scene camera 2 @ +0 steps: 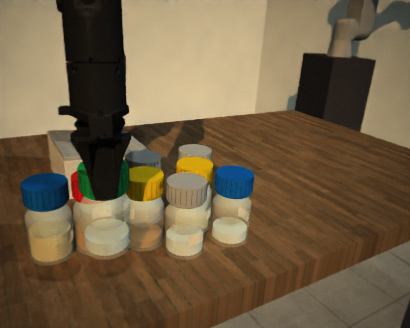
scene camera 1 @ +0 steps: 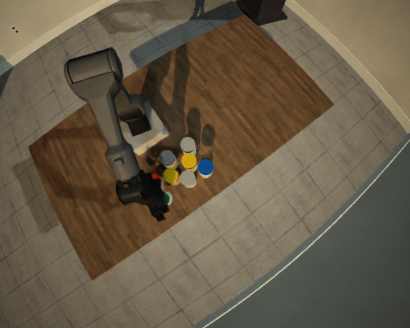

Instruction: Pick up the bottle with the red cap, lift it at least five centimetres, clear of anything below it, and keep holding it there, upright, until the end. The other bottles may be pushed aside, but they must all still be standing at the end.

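The bottle with the red cap [scene camera 1: 155,177] [scene camera 2: 77,185] stands behind the green-capped one; the arm and that bottle hide most of it. My gripper [scene camera 1: 161,206] [scene camera 2: 104,194] points down and is shut on the bottle with the green cap [scene camera 1: 168,199] [scene camera 2: 120,184]. That bottle hangs upright, a little above the table, in front of the red-capped bottle. One finger covers the middle of the green cap in the scene camera 2 view; the other is hidden. No finger touches the red cap as far as the views show.
A blue-capped bottle [scene camera 2: 45,192] stands left. To the right stand a dark yellow cap [scene camera 1: 170,176] [scene camera 2: 145,184], grey cap [scene camera 1: 188,179] [scene camera 2: 186,190], slate cap [scene camera 1: 168,158] [scene camera 2: 143,159], bright yellow cap [scene camera 1: 189,160] [scene camera 2: 195,167], pale cap [scene camera 1: 188,144] [scene camera 2: 195,151] and blue cap [scene camera 1: 205,167] [scene camera 2: 234,181].
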